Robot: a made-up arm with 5 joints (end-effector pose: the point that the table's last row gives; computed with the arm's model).
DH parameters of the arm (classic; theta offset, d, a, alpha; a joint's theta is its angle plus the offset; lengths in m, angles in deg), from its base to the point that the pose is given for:
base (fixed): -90 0.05 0.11 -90
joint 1: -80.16 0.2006 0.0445 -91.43
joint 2: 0 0.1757 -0.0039 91.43
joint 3: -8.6 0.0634 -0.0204 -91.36
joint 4: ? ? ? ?
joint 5: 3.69 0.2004 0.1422 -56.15
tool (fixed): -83.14 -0.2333 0 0
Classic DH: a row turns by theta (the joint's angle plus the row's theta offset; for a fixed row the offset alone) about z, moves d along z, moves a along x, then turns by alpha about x.
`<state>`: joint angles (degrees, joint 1 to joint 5).
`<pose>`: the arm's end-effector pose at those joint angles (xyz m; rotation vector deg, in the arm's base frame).
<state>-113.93 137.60 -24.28 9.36 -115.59</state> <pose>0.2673 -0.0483 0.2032 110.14 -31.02 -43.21</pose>
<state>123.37 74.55 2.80 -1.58 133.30</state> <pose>0.2593 -0.3843 -0.0317 6.01 -84.15 -88.98</pose>
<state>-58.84 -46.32 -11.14 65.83 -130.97</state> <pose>0.0928 -0.2542 0.1058 -16.99 63.43 150.89</pose>
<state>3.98 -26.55 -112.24 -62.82 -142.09</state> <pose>0.1356 -0.2603 -0.0838 10.98 101.73 56.69</pose>
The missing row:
joint 4: -59.7 -0.0537 0.1358 -112.07
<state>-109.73 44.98 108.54 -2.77 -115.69</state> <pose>0.1364 -0.0611 0.2371 -40.79 -16.45 -156.09</pose>
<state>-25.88 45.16 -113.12 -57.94 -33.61</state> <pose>0.3216 -0.0823 0.3621 72.85 59.47 34.96</pose>
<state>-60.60 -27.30 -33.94 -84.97 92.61</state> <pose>0.2569 -0.5315 -0.0506 -88.54 52.38 20.45</pose>
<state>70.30 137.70 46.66 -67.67 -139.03</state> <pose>0.0969 -0.0902 -0.0869 -55.50 -116.24 92.86</pose>
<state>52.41 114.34 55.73 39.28 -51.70</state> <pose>0.2348 -0.2837 -0.2586 -106.64 -32.25 67.42</pose>
